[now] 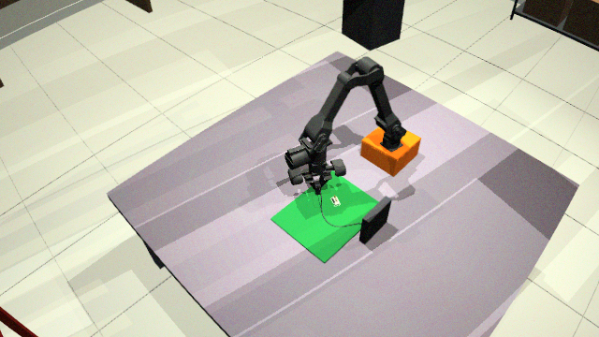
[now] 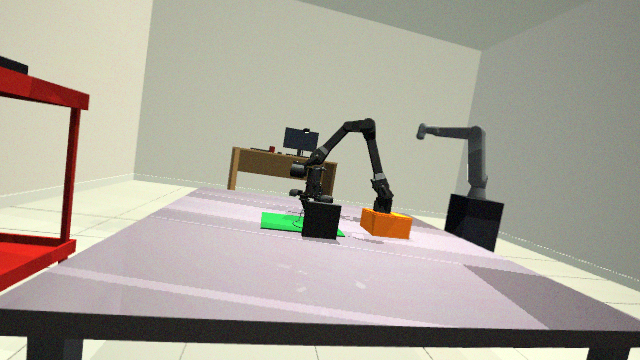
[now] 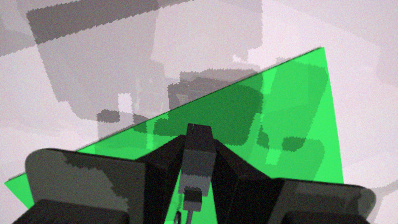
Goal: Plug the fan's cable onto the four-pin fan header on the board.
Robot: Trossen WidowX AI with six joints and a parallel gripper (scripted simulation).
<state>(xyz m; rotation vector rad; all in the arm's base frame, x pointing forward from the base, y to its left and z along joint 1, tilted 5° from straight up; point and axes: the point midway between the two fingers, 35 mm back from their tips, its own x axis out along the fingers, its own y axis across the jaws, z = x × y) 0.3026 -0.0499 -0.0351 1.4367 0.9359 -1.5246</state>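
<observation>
My gripper tip is 20 mm past the white four-pin header, 80 mm to the right of it and 20 mm above it. From my gripper tip the other things lie so: green board 30 mm ahead, 100 mm to the left, 30 mm below; black fan 40 mm behind, 240 mm to the left, 40 mm above; black fan plug 10 mm to the left, 10 mm above.
</observation>
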